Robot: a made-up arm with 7 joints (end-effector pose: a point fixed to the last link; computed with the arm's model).
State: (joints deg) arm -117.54 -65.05 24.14 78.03 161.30 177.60 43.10
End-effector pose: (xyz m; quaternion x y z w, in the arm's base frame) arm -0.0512 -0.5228 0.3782 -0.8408 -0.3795 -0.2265 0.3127
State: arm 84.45 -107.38 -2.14 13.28 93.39 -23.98 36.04
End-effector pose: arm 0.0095 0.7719 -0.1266 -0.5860 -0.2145 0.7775 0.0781
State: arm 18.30 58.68 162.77 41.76 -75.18 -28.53 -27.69
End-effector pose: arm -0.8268 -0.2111 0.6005 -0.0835 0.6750 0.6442 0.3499
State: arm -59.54 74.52 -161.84 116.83 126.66 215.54 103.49
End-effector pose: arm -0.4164 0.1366 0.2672 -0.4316 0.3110 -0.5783 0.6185
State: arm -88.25 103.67 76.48 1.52 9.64 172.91 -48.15
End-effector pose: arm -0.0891 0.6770 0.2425 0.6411 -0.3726 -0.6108 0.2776
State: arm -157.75 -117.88 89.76 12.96 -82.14 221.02 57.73
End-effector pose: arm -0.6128 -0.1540 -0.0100 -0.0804 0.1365 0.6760 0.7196
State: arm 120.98 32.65 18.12 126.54 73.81 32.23 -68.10
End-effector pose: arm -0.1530 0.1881 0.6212 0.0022 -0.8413 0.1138 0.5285
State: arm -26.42 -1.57 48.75 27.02 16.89 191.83 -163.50
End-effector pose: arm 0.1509 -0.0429 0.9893 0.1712 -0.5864 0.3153 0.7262
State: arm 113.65 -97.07 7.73 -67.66 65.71 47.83 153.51
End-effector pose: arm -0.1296 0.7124 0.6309 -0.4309 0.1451 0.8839 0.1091
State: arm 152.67 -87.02 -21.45 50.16 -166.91 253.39 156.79
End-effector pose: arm -0.6896 0.3390 0.1840 0.1578 0.4994 -0.3869 0.7590
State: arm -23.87 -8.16 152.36 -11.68 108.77 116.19 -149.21
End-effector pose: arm 0.0422 -0.0202 1.1347 -0.2340 0.1119 -0.6701 0.6955
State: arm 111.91 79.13 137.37 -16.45 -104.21 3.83 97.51
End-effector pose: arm 0.5629 -0.6716 0.6330 -0.0972 -0.2788 0.3921 0.8713
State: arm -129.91 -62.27 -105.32 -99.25 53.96 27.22 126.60
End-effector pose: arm 0.0437 -0.5636 0.4713 0.3059 -0.8203 0.3825 0.2952
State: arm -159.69 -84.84 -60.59 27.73 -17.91 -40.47 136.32
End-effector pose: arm -0.8819 0.0173 0.3617 -0.7190 -0.0735 -0.5394 0.4321
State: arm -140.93 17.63 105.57 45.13 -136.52 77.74 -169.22
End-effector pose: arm 0.5010 0.1775 0.9609 -0.2942 0.1879 -0.9338 0.0780
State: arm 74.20 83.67 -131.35 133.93 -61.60 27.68 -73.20
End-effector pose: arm 0.3486 -0.3461 0.0995 -0.7151 -0.5724 -0.0931 0.3903
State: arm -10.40 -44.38 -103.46 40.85 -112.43 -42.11 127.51
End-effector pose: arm 0.5371 -0.3498 1.0005 -0.6580 0.0446 0.3785 0.6494
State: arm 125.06 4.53 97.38 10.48 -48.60 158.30 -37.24
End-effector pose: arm 0.1483 0.0106 1.0634 -0.0618 0.5327 -0.2631 0.8020
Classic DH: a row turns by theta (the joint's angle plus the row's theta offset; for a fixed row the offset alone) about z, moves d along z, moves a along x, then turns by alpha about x. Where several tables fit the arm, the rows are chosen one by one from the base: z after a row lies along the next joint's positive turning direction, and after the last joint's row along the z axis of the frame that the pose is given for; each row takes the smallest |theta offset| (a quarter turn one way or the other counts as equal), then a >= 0, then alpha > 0; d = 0 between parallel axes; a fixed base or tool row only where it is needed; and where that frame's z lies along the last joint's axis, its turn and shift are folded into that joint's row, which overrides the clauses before.
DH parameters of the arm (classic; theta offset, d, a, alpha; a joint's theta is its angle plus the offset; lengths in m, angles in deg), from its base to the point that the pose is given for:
joint 1: 0 0.3492 0 90
joint 2: 0 0.0555 0 -90
joint 3: 0 0.4429 0.024 -90
joint 4: 0 0.0574 -0.0171 90
joint 5: 0 0.3614 0 90
joint 6: 90 0.112 0.1226 90
joint 7: 0 0.0167 0 0

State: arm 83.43 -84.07 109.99 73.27 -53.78 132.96 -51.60
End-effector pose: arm -0.0807 0.6805 0.5744 -0.1944 -0.2739 -0.4177 0.8442
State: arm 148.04 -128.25 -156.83 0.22 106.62 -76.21 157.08
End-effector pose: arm -0.3934 0.5728 -0.1626 -0.4787 0.1776 -0.8598 0.0051
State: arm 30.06 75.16 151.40 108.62 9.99 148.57 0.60
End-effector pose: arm -0.4833 -0.1108 0.2357 0.1959 -0.8187 -0.1524 0.5178
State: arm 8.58 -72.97 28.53 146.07 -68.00 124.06 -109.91
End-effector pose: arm 0.3009 0.2537 0.2078 0.0790 -0.8521 -0.4283 0.2903
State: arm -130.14 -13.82 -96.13 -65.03 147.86 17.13 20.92
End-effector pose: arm 0.0198 -0.4672 0.9863 0.7415 -0.5604 0.2842 0.2352
